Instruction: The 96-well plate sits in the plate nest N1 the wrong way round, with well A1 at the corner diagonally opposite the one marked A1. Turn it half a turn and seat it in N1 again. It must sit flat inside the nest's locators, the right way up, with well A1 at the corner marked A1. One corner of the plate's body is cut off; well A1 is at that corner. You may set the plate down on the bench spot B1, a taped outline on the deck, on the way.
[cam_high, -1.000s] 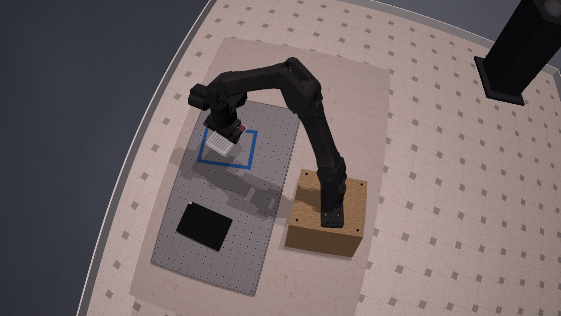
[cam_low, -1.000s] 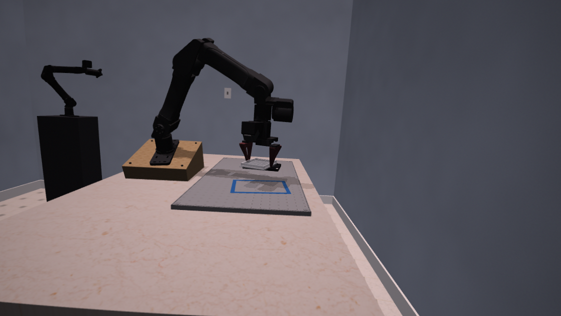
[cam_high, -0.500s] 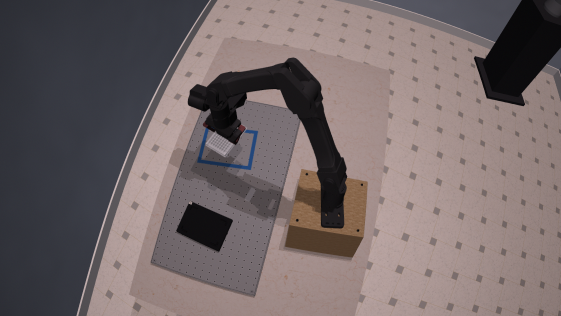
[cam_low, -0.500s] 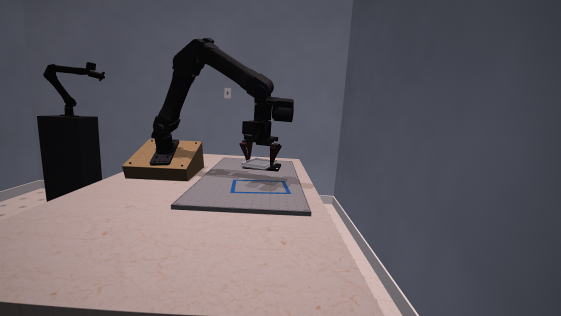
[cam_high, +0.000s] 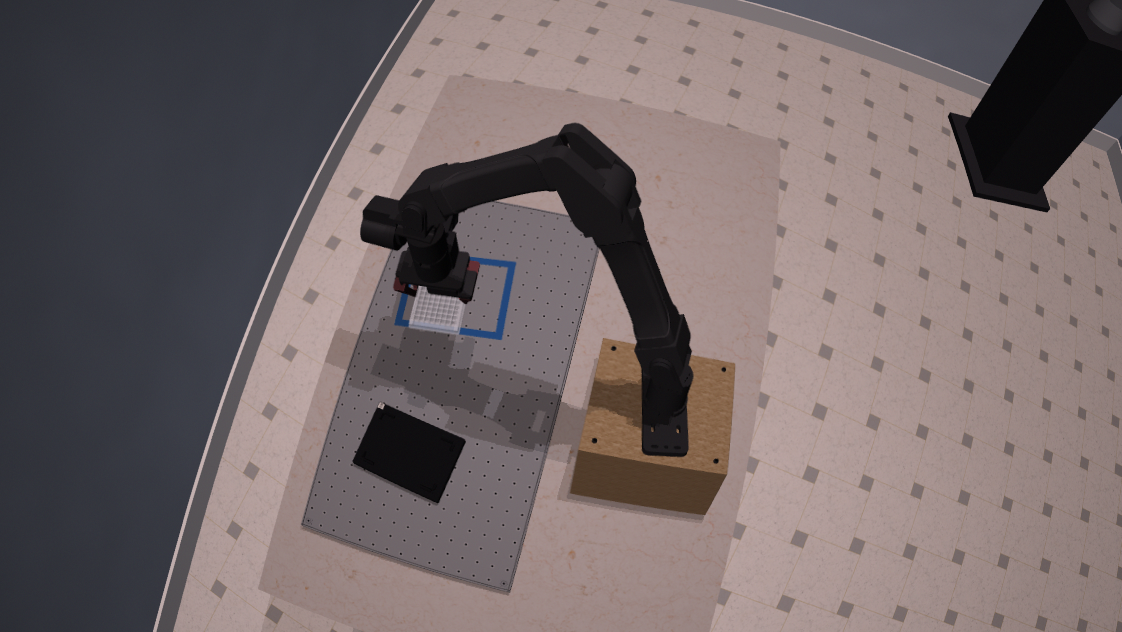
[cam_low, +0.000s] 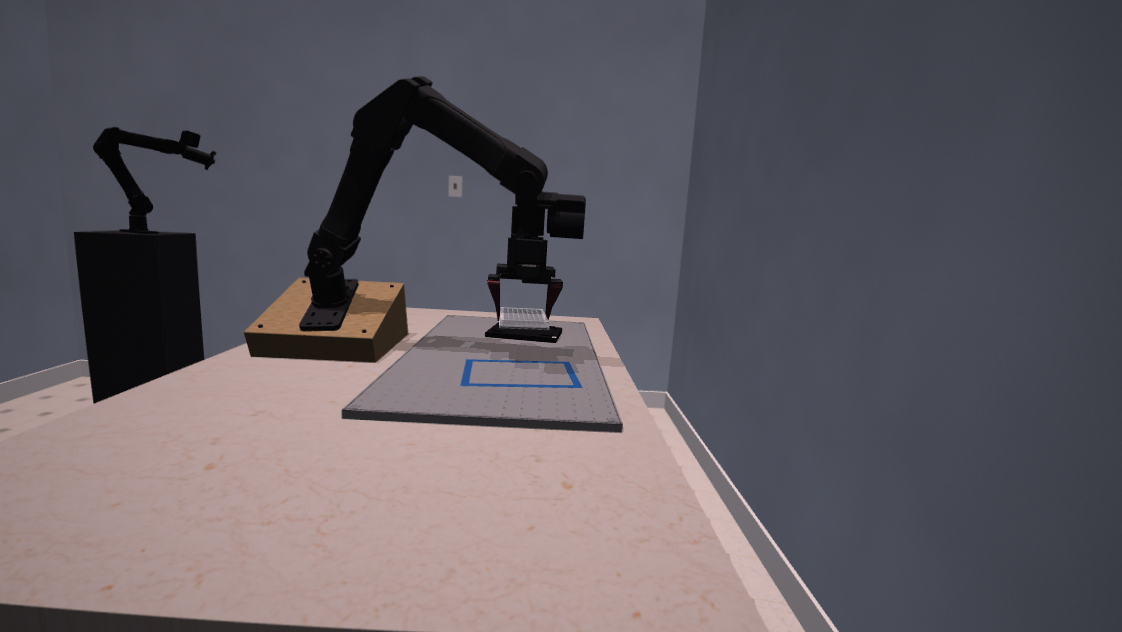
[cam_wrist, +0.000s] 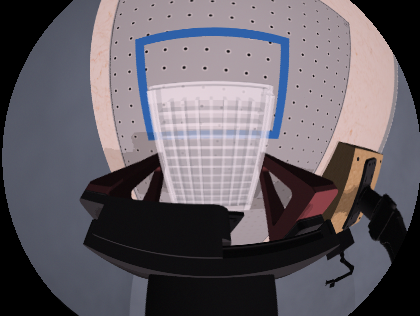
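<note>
Now: the black plate nest N1 250 mm to the left of my hand, 80 mm below it and 40 mm ahead of it. From my hand the other things lie so: 96-well plate right at my hand; A1 label 180 mm to the left, 90 mm ahead, 80 mm below.
</note>
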